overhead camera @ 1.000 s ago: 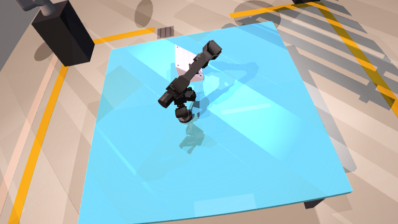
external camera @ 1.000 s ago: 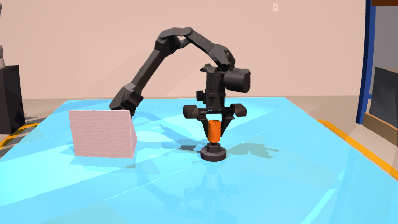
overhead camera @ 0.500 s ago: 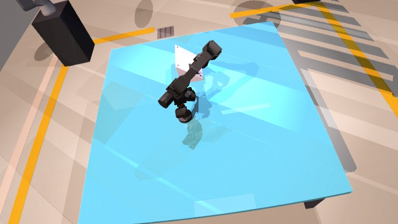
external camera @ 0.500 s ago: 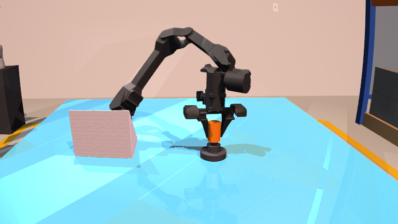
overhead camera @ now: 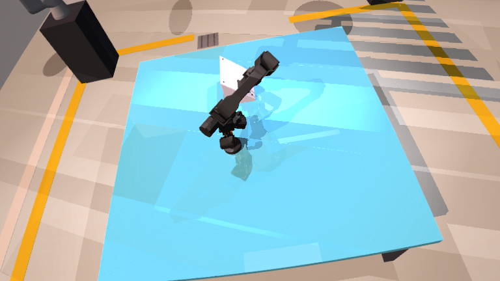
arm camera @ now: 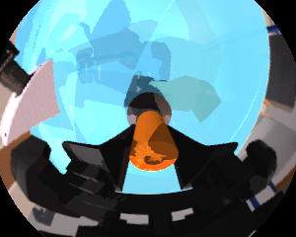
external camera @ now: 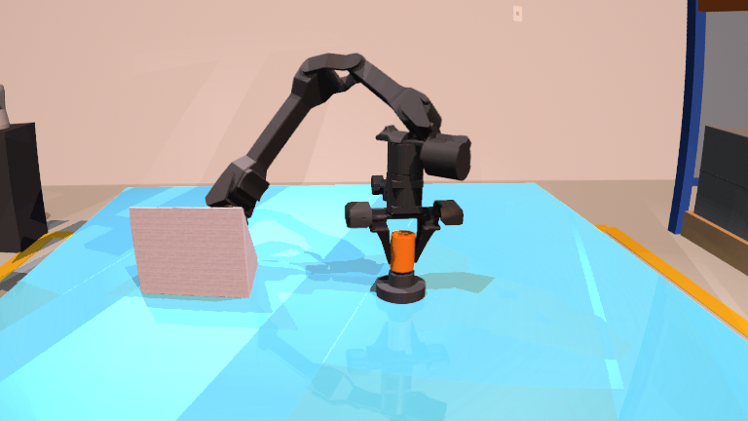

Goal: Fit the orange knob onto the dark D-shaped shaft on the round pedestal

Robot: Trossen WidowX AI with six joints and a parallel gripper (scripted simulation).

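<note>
The dark round pedestal is 30 mm below my gripper tip. Round my gripper tip: orange knob (20 mm above).
</note>
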